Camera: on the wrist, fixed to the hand. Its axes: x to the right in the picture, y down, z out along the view.
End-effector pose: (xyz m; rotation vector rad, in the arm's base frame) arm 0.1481 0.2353 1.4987 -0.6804 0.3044 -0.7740
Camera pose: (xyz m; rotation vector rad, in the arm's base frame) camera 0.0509 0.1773 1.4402 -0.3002 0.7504 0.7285
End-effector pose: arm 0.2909 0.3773 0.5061 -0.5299 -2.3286 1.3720
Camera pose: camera 0.3650 0.4322 0.5940 2.0524 1.2892 -1.2718
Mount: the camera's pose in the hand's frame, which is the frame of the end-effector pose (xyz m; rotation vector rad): -0.0239 -0.0437 -0.1173 -0.0605 0.0393 1.5741
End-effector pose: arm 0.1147 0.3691 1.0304 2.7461 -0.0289 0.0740
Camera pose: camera 0.0866 0.4548 1.1204 1.9527 -2.0113 0.5021
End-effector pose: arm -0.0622 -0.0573 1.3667 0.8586 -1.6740 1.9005
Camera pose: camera -0.0325 0.0665 1.3727 0.6069 1.7603 -1.6945
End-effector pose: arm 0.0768 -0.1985 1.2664 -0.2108 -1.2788 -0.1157
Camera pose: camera 0.1710 -0.2677 1.2156 -1.1821 -0.7739 1.1731
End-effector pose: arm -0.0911 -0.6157 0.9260 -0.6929 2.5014 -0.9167
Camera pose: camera -0.1175 -0.5740 1.0435 1.1882 2.1188 -0.1915
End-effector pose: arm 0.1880 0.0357 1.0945 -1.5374 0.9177 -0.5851
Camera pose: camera 0.0911 -0.0128 1.1615 -0.4655 1.7912 0.5603
